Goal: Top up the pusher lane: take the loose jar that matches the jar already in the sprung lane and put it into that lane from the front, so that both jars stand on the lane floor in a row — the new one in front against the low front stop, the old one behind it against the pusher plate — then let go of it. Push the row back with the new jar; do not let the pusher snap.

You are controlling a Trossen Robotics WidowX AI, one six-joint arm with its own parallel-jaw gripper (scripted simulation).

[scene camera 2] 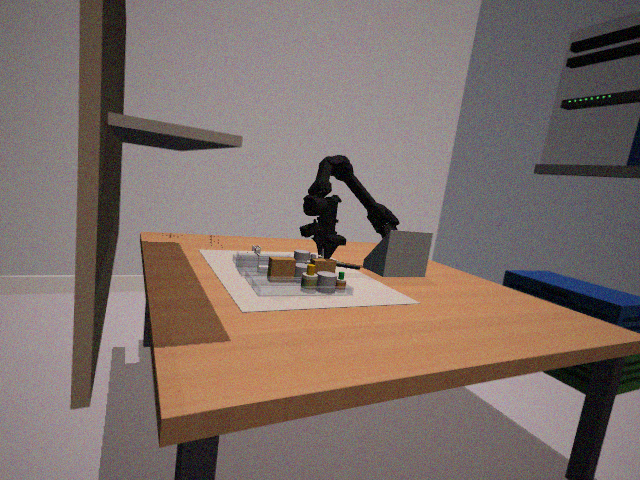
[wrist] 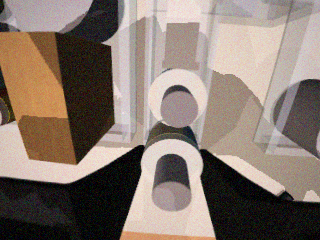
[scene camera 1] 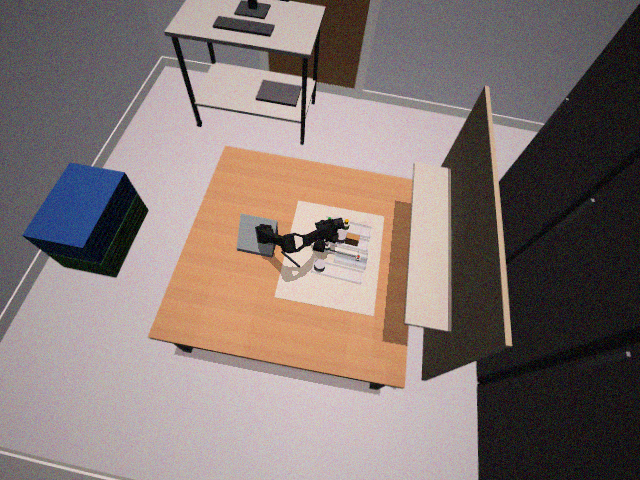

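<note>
The gripper [scene camera 2: 323, 260] is visible from the scene camera, and the wrist view shows the gripper again [wrist: 171, 152], along with a brown box [wrist: 64, 106] and a grey jar [wrist: 177, 97].
</note>
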